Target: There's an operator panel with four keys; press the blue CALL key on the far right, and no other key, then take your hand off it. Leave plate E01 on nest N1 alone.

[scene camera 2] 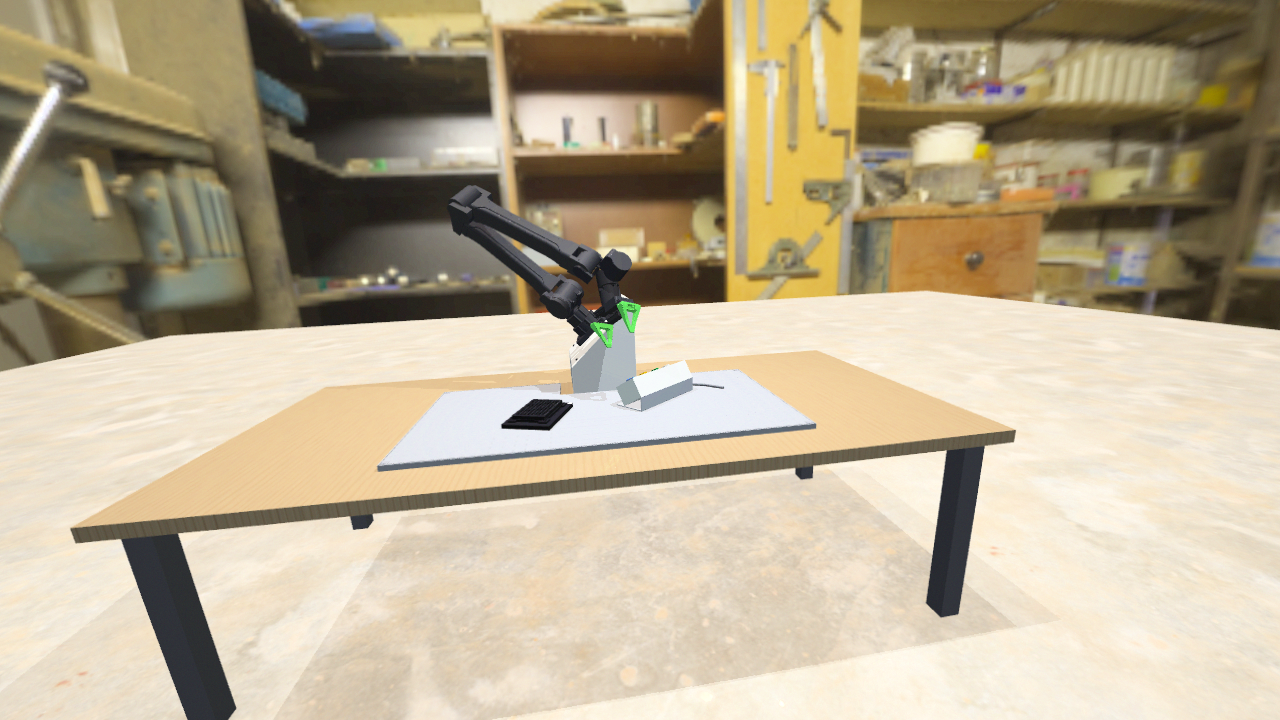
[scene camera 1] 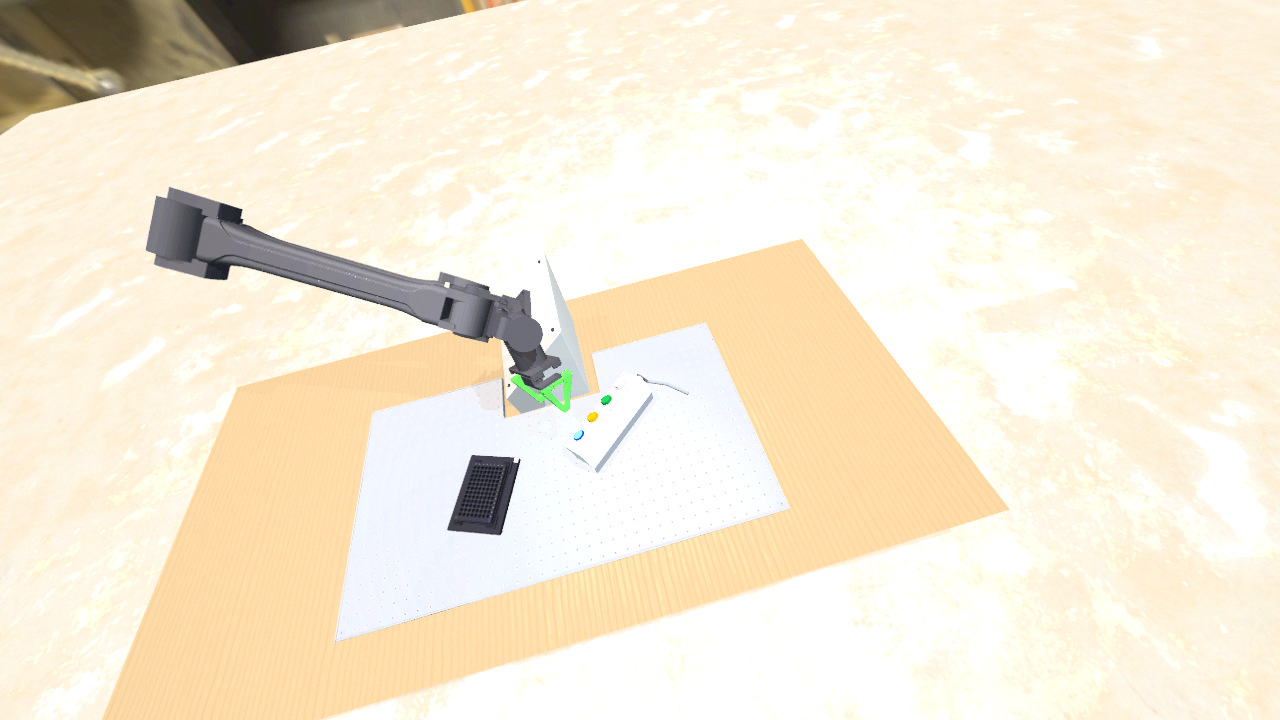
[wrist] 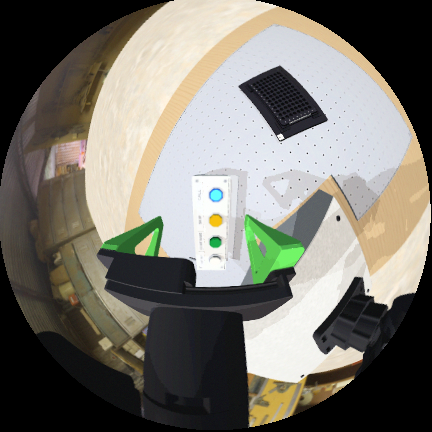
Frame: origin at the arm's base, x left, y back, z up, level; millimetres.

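Seen in the pictures: gripper, fingertip midpoint: (scene camera 2: pixel 620 340) (scene camera 1: pixel 554 405) (wrist: pixel 202 219); arm's base, origin of the base link: (wrist: pixel 340 316).
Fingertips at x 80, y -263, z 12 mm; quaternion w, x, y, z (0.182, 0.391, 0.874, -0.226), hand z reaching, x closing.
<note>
Offsets run from my fingertips to a thing's top centre. "pt": to the spot under its first point. Level surfaces: height alone.
The white operator panel @[dx +91, dy +6, dz -80 mm] (scene camera 1: pixel 617 433) (scene camera 2: pixel 664 388) (wrist: pixel 207 207) carries four keys in a row. The blue CALL key @[dx +23, dy -32, dz -92 mm] (scene camera 1: pixel 578 435) (wrist: pixel 215 195) is at one end, then the yellow key @[dx +57, dy +5, dz -90 mm] (scene camera 1: pixel 591 416) (wrist: pixel 215 220), the green key @[dx +93, dy +40, dz -90 mm] (scene camera 1: pixel 605 399) (wrist: pixel 215 242) and a white key @[dx +128, dy +75, dz -90 mm] (wrist: pixel 215 260). My gripper (scene camera 1: pixel 554 404) (scene camera 2: pixel 621 338) (wrist: pixel 202 219) is open and empty, raised above the panel and apart from it, with its green fingers wide apart. The blue key is uncovered in the wrist view. Black plate E01 @[dx -211, dy -97, dz -138 mm] (scene camera 1: pixel 483 490) (wrist: pixel 285 97) sits on its black nest @[pt dx -157, dy -104, dz -152 mm] (wrist: pixel 261 109).
The panel and nest stand apart on a perforated light board @[dz -164 mm] (scene camera 1: pixel 662 483) (scene camera 2: pixel 465 434) on the wooden table @[dz -177 mm] (scene camera 1: pixel 859 429) (scene camera 2: pixel 895 411). A grey cable (scene camera 1: pixel 669 387) (scene camera 2: pixel 708 385) leaves the panel's far end. A tall grey-white pedestal (scene camera 2: pixel 614 358) stands behind the board, close to the arm.
</note>
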